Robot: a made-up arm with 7 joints.
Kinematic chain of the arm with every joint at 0, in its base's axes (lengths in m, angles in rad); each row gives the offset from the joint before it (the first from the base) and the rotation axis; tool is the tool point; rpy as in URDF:
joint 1: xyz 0 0 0.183 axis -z
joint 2: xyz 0 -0.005 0.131 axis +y
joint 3: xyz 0 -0.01 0.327 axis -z
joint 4: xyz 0 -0.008 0.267 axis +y
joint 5: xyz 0 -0.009 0.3 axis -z
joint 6: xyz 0 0 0.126 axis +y
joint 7: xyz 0 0 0.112 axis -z
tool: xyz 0 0 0 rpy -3.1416 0 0
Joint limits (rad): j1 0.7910..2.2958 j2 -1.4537..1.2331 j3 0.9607..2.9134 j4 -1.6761..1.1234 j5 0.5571..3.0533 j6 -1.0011..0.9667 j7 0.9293..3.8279
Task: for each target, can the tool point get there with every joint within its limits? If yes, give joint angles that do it. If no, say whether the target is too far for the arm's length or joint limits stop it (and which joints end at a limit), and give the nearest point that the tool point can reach.
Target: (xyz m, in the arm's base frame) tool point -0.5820 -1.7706 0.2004
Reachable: no: too far | nearest point -0.3377 -1.0272 0.3924 | short by 0.806 m
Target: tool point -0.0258 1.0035 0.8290
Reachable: yes | joints 1.4946 -1.0631 1.5056 -0.1331 1.3653 0.1470 1.3358
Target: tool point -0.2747 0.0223 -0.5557
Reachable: no: joint limits stop it (at a limit: joint 1, joint 2, joint 3, joint 4, joint 5, joint 6) | nearest point -0.6228 0.4664 -0.0674 | short by 0.746 m
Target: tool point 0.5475 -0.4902 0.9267
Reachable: yes | joints 1.1401 0.4117 2.4965 -1.1161 1.3542 0.0452 2.8692
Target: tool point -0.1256 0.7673 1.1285
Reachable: yes | joints 1.3672 -0.7261 1.6935 -0.1200 0.9156 0.3273 1.3412
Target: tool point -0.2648 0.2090 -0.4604
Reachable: no: joint limits stop it (at a limit: joint 2, joint 3, joint 4, joint 5, joint 6) | nearest point -0.6108 0.4821 -0.0674 | short by 0.591 m
